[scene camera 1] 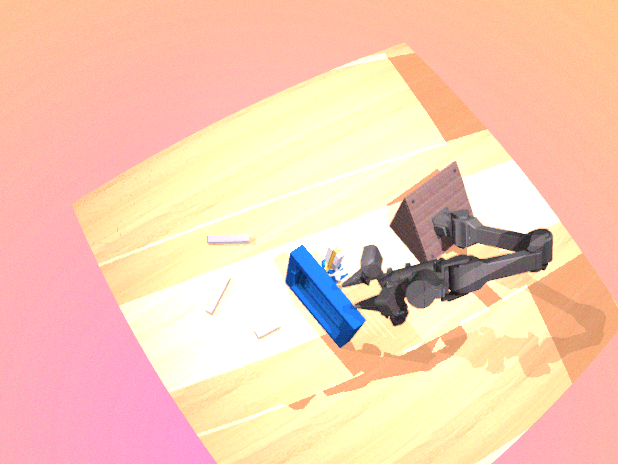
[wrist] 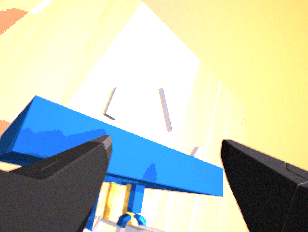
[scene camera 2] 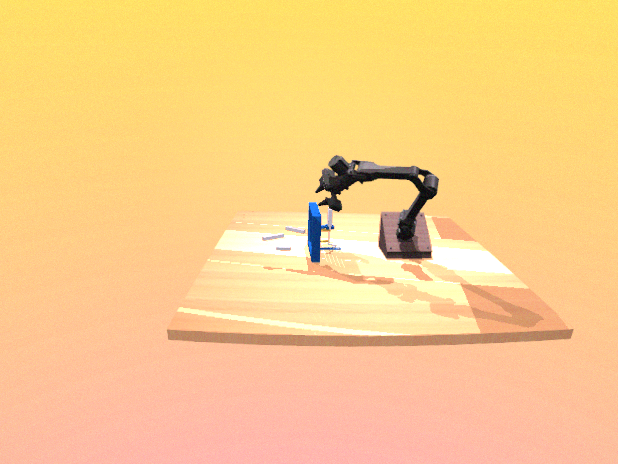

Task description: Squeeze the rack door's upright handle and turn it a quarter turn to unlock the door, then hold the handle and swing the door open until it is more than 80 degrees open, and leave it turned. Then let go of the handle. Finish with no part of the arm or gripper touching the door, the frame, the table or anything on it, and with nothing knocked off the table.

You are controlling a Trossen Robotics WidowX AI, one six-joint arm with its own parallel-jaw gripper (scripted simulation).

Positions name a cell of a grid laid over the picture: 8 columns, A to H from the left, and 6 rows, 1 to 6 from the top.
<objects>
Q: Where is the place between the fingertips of the gripper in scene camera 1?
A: E4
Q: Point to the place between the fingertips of the gripper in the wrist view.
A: At E4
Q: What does the gripper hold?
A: Nothing.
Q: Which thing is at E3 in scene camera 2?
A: The gripper.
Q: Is the gripper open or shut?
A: Open.
</objects>
